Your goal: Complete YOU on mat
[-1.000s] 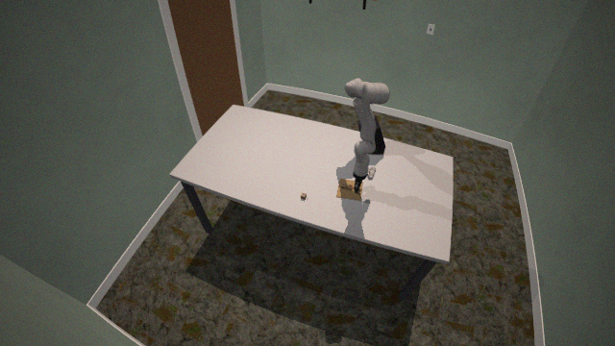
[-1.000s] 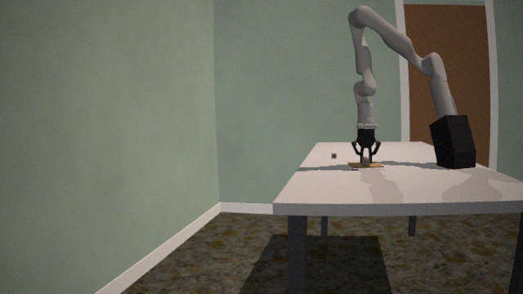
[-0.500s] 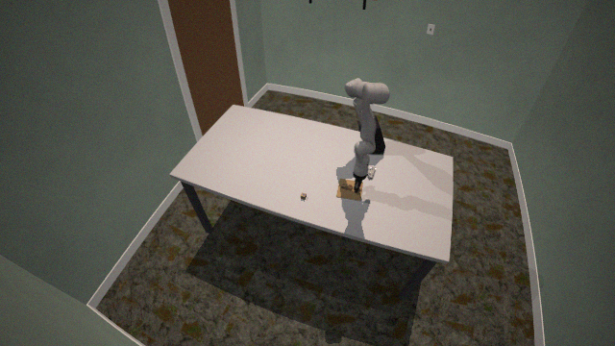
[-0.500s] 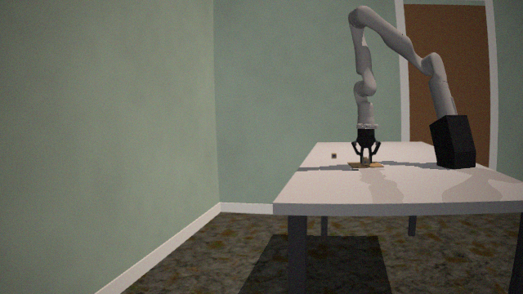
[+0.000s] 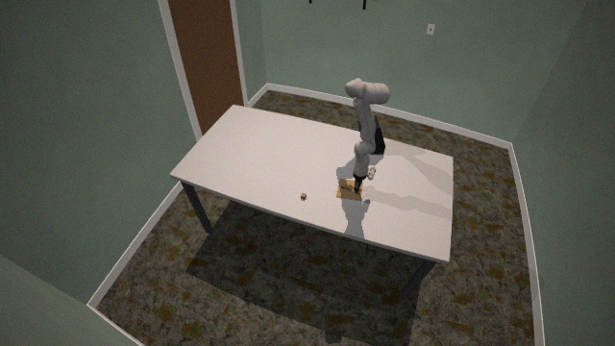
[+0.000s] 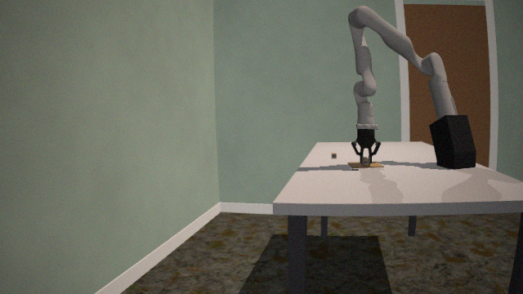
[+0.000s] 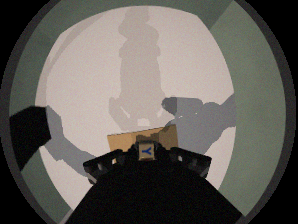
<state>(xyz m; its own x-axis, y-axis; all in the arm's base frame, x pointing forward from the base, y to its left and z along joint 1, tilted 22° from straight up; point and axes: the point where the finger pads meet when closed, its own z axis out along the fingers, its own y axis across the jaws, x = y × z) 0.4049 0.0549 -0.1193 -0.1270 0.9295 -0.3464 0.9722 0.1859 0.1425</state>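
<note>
Now: the tan mat 4 cm to the right of my hand and 2 cm below it.
</note>
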